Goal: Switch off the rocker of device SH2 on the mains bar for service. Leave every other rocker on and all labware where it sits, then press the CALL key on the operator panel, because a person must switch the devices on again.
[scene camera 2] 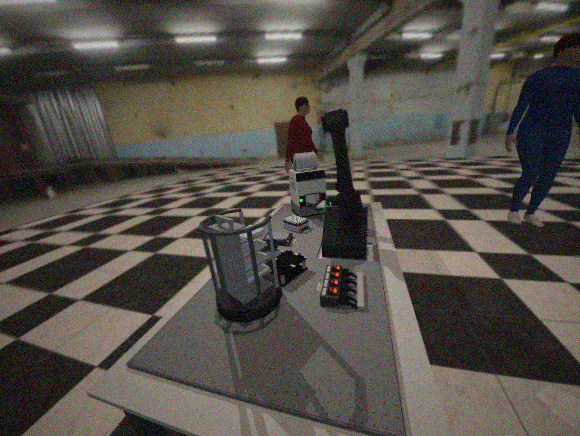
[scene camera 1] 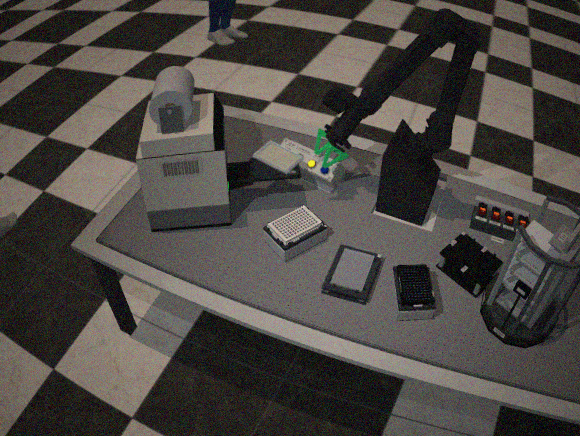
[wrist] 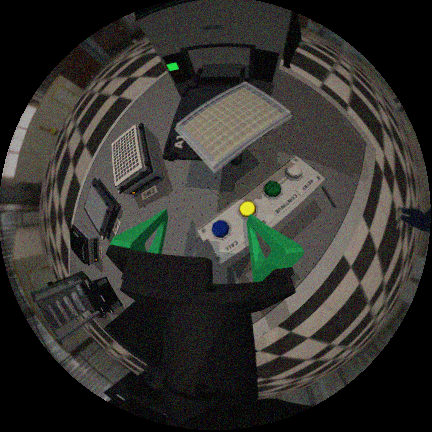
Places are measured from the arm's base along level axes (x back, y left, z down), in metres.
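Pixels of known places: gripper, fingertip midpoint: (scene camera 1: 319, 160) (wrist: 207, 215); arm's base at its link origin: (scene camera 2: 351, 221) (scene camera 1: 413, 150).
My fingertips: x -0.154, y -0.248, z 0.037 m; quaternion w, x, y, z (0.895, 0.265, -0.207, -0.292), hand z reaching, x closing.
Observation:
For each thing: its top centre in the pictures, then the offset to it from my fingertips. "*": a spot on its surface instead.
- operator panel at its top centre: (wrist: 272, 210) (scene camera 1: 309, 152) dx +0.056, dy -0.062, dz +0.029 m
- blue CALL key at its top centre: (wrist: 219, 229) (scene camera 1: 325, 167) dx +0.023, dy +0.009, dz +0.039 m
- yellow key at its top centre: (wrist: 248, 209) (scene camera 1: 312, 161) dx +0.032, dy -0.040, dz +0.041 m
- white well plate at its top centre: (wrist: 123, 152) (scene camera 1: 295, 222) (scene camera 2: 295, 218) dx -0.229, dy +0.042, dz +0.044 m
- covered plate at its top centre: (wrist: 232, 109) (scene camera 1: 278, 153) dx -0.060, dy -0.108, dz -0.027 m
- boxy machine at its top centre: (scene camera 1: 175, 77) (scene camera 2: 304, 152) dx -0.250, dy -0.310, dz -0.343 m
- flat device at its top centre: (scene camera 1: 353, 268) (wrist: 93, 206) (scene camera 2: 277, 235) dx -0.275, dy +0.241, dz +0.079 m
- black-plate device at its top centre: (scene camera 1: 415, 282) (wrist: 74, 244) dx -0.273, dy +0.417, dz +0.044 m
- black module at its top centre: (scene camera 1: 473, 253) (scene camera 2: 284, 258) (wrist: 92, 299) dx -0.102, dy +0.540, dz +0.037 m
- round rack at a spot on its surface: (scene camera 2: 248, 311) * dx -0.115, dy +0.841, dz +0.073 m
My gripper (scene camera 1: 321, 159) (wrist: 207, 215) is open and empty above the CALL end of the operator panel (scene camera 1: 319, 183) (wrist: 305, 171). In the wrist view the blue CALL key (scene camera 1: 325, 170) (wrist: 220, 228) shows between the spread green fingers, and the right fingertip overlaps the edge of the yellow key (scene camera 1: 311, 163) (wrist: 247, 208). The mains bar (scene camera 1: 492, 229) (scene camera 2: 329, 301) carries several rockers showing orange; their labels and tilt are too small to tell. A shaker (scene camera 1: 298, 248) (wrist: 154, 175) holds a white well plate (scene camera 1: 296, 224) (wrist: 129, 155); its table label is not clearly readable.
A covered plate (scene camera 1: 278, 156) (wrist: 234, 125) extends from the boxy machine (scene camera 1: 182, 185) (scene camera 2: 307, 187) beside the panel. A flat device (scene camera 1: 354, 270), a black-plate device (scene camera 1: 415, 287), a black module (scene camera 1: 470, 262) and a round rack (scene camera 2: 248, 311) stand on the table. People stand beyond it.

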